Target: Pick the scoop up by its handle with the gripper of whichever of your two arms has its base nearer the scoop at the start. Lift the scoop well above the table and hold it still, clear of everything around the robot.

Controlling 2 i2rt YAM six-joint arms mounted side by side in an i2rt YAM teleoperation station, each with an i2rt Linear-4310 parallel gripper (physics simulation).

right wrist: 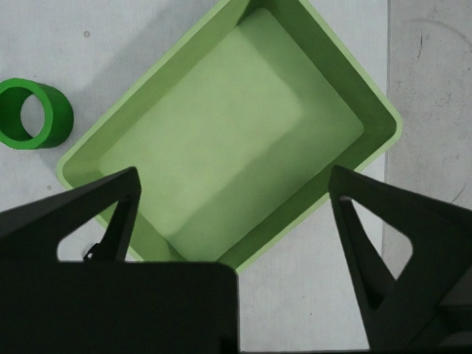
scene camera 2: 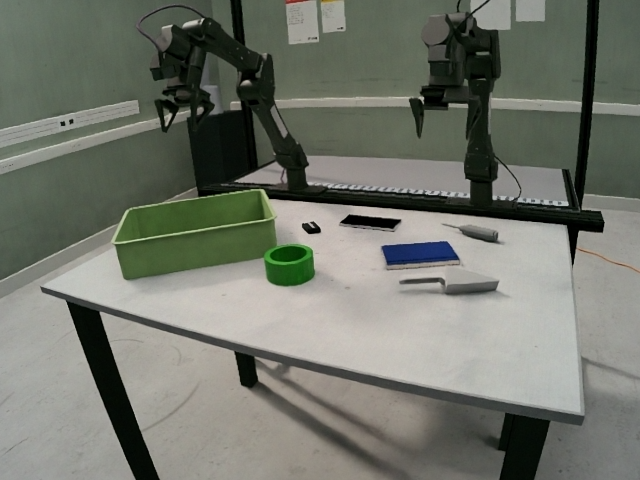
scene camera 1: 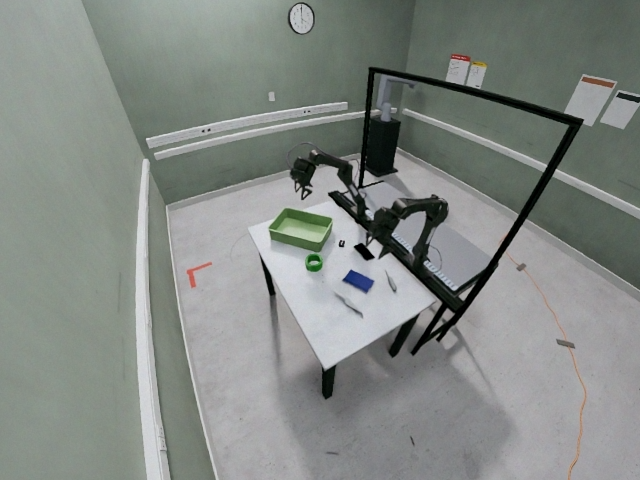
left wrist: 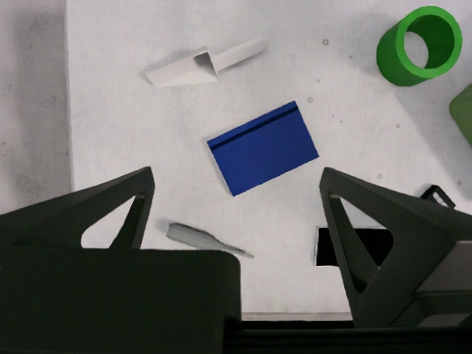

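Seen in the pictures: left gripper, fingertip midpoint: (scene camera 2: 442, 138) (scene camera 1: 372, 253) (left wrist: 237, 176); right gripper, fingertip midpoint: (right wrist: 234, 176) (scene camera 2: 178, 131) (scene camera 1: 298, 196); left arm's base, link origin: (scene camera 2: 481, 205) (scene camera 1: 417, 266); right arm's base, link origin: (scene camera 2: 297, 190) (scene camera 1: 360, 214).
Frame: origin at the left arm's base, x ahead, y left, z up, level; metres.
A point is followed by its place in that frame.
The pale grey scoop (scene camera 1: 354, 308) @[x 0.500, y 0.066, z 0.022 m] (scene camera 2: 470, 282) @[x 0.505, y 0.052, z 0.022 m] (left wrist: 185, 71) @[x 0.493, y 0.048, z -0.001 m] lies on the table at the right in scene camera 2, in front of the blue block. Its handle points left in that view, and to the upper right in the left wrist view. My left gripper (scene camera 1: 374, 250) @[x 0.354, y -0.039, z 0.252 m] (scene camera 2: 443, 136) @[x 0.354, y -0.039, z 0.252 m] (left wrist: 237, 176) @[x 0.354, y -0.039, z 0.252 m] is open and empty, high above the back of the table, pointing down, with the scoop beyond its fingertips in the left wrist view. My right gripper (scene camera 1: 300, 194) @[x 0.475, y -0.616, z 0.284 m] (scene camera 2: 179, 129) @[x 0.475, y -0.616, z 0.284 m] (right wrist: 234, 176) @[x 0.475, y -0.616, z 0.284 m] is open and empty, high above the green bin.
The blue block (scene camera 1: 358, 280) @[x 0.375, y -0.081, z 0.007 m] (scene camera 2: 420, 253) @[x 0.380, y -0.076, z 0.008 m] (left wrist: 265, 150) @[x 0.372, y -0.084, z 0.008 m] and the grey screwdriver (scene camera 1: 391, 282) @[x 0.229, y 0.026, z 0.018 m] (scene camera 2: 479, 232) @[x 0.236, y 0.029, z 0.013 m] (left wrist: 187, 235) @[x 0.232, y 0.036, z 0.020 m] lie near the scoop. A black phone (scene camera 1: 363, 251) @[x 0.215, y -0.259, z 0.002 m] (scene camera 2: 369, 222) @[x 0.222, y -0.254, z 0.003 m], a small black item (scene camera 2: 311, 227) @[x 0.314, y -0.374, z 0.010 m], a green ring (scene camera 2: 289, 274) @[x 0.579, y -0.284, z 0.020 m] and the green bin (scene camera 2: 196, 258) @[x 0.580, y -0.524, z 0.020 m] are farther left in scene camera 2.
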